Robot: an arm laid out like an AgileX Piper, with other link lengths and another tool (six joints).
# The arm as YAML. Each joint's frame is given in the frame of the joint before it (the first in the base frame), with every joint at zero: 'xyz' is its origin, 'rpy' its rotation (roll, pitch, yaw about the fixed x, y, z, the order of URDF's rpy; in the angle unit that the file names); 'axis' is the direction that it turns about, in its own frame. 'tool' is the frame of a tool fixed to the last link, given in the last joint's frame.
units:
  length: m
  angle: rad
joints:
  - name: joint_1
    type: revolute
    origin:
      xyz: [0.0, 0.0, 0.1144]
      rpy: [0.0, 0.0, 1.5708]
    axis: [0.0, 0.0, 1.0]
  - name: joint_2
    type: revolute
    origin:
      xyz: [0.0, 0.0, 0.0]
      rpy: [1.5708, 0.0, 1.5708]
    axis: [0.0, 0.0, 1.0]
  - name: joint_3
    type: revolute
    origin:
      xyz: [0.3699, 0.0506, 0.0]
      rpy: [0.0, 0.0, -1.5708]
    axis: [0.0, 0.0, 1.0]
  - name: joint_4
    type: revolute
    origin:
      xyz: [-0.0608, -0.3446, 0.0]
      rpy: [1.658, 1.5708, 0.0]
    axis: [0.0, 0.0, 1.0]
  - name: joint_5
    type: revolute
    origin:
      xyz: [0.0, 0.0, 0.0]
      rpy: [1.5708, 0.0, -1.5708]
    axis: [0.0, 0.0, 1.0]
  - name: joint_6
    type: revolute
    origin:
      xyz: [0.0, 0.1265, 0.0]
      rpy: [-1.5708, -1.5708, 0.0]
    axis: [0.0, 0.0, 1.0]
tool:
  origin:
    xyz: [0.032, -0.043, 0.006]
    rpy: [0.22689, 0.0, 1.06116]
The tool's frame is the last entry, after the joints.
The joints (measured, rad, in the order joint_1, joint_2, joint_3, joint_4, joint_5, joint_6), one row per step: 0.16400, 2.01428, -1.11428, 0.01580, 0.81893, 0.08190; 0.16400, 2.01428, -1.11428, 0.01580, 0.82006, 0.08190; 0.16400, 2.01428, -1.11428, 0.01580, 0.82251, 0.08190; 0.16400, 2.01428, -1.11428, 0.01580, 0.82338, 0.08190; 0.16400, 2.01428, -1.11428, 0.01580, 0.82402, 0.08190; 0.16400, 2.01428, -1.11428, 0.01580, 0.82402, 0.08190; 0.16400, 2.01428, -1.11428, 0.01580, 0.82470, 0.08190; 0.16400, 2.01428, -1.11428, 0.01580, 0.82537, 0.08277; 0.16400, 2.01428, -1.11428, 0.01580, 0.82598, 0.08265; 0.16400, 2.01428, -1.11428, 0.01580, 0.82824, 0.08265; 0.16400, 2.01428, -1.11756, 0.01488, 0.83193, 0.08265; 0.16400, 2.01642, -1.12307, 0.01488, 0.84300, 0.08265; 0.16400, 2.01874, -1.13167, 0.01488, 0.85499, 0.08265; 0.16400, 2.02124, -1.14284, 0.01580, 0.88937, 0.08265; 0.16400, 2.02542, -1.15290, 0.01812, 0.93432, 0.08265; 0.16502, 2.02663, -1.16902, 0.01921, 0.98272, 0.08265; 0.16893, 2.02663, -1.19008, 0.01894, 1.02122, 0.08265; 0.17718, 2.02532, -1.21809, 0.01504, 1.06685, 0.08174
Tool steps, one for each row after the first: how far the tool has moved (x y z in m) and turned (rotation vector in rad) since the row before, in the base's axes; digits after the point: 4 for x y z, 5 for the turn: -0.0001, 0.0000, 0.0001, -0.00017, 0.00112, 0.00001; -0.0003, 0.0000, 0.0001, -0.00037, 0.00242, 0.00003; -0.0001, 0.0000, 0.0000, -0.00013, 0.00086, 0.00001; -0.0001, 0.0000, 0.0000, -0.00010, 0.00063, 0.00001; 0.0000, 0.0000, 0.0000, 0.00000, 0.00000, 0.00000; -0.0001, 0.0000, 0.0000, -0.00010, 0.00067, 0.00001; -0.0001, 0.0000, 0.0000, -0.00016, 0.00066, -0.00086; -0.0001, 0.0000, 0.0000, -0.00008, 0.00060, 0.00013; -0.0003, 0.0000, 0.0001, -0.00034, 0.00223, 0.00002; 0.0007, 0.0000, 0.0009, -0.00065, 0.00031, 0.00071; 0.0004, 0.0001, 0.0008, -0.00114, 0.00761, 0.00011; 0.0014, 0.0002, 0.0015, -0.00081, 0.00565, 0.00012; -0.0005, 0.0001, 0.0032, -0.00319, 0.02553, -0.00029; -0.0023, 0.0000, 0.0030, -0.00423, 0.03889, -0.00111; -0.0006, 0.0005, 0.0059, -0.00409, 0.03326, 0.00090; 0.0020, 0.0020, 0.0069, -0.00259, 0.01724, 0.00463; 0.0028, 0.0035, 0.0095, -0.00496, 0.01567, 0.01233
